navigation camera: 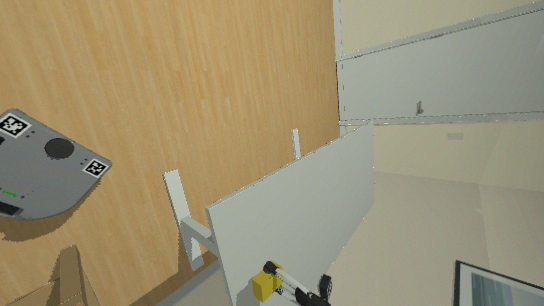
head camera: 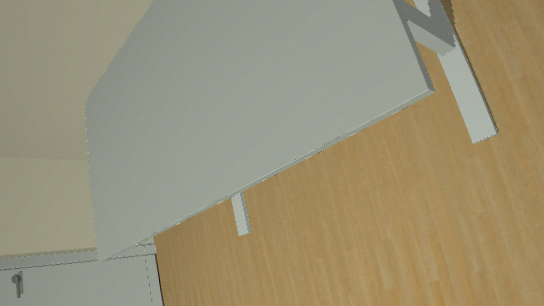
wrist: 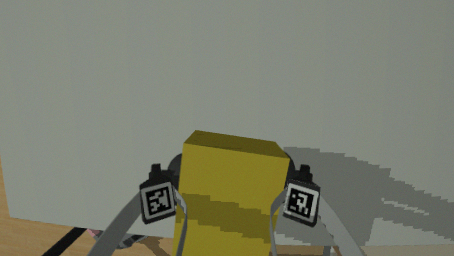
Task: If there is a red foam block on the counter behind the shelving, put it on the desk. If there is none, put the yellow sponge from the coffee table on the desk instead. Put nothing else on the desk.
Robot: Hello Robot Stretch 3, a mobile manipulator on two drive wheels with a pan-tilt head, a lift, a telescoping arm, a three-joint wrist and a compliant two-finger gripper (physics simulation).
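Frame: origin at the robot's base, x right, y ahead, z up, level; metres.
Where they show: gripper, fingertip midpoint: [navigation camera: 267, 272] [wrist: 230, 169]; robot's base, origin of the base link: [navigation camera: 59, 146].
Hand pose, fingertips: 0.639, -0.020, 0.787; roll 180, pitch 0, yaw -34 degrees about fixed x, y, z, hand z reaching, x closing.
Things, the pixels of their centre, and the offset from my fingertips, as dx, dy, dz. "spot": a spot on its surface instead. Level surfaces: height alone.
- yellow sponge, body centre: [wrist: 225, 209] [navigation camera: 268, 280] -0.014, -0.016, +0.026
- desk, its level: dz -0.066
- brown object, surface spot: [navigation camera: 70, 270] spot: -0.349, -0.326, -0.561
The yellow sponge [navigation camera: 264, 287] [wrist: 227, 232] is a yellow block held between the fingertips of my gripper [navigation camera: 275, 279] [wrist: 230, 169], which is shut on it. The desk [head camera: 250, 100] [navigation camera: 300, 210] [wrist: 225, 65] has a plain pale grey top. In the navigation view the sponge and gripper are over the desk's near end; a shadow falls on the top beside them. The size of the gap below the sponge cannot be told. In the wrist view the desk's near edge passes behind the sponge. The red foam block, the counter, the shelving and the coffee table do not show.
White desk feet [head camera: 467, 95] [navigation camera: 177, 195] stick out over the wooden floor. My grey base [navigation camera: 55, 175] stands at the left of the navigation view, with a brown object [navigation camera: 70, 270] below it. A door [head camera: 75, 280] [navigation camera: 425, 75] and a framed picture [navigation camera: 505, 290] are beyond the desk.
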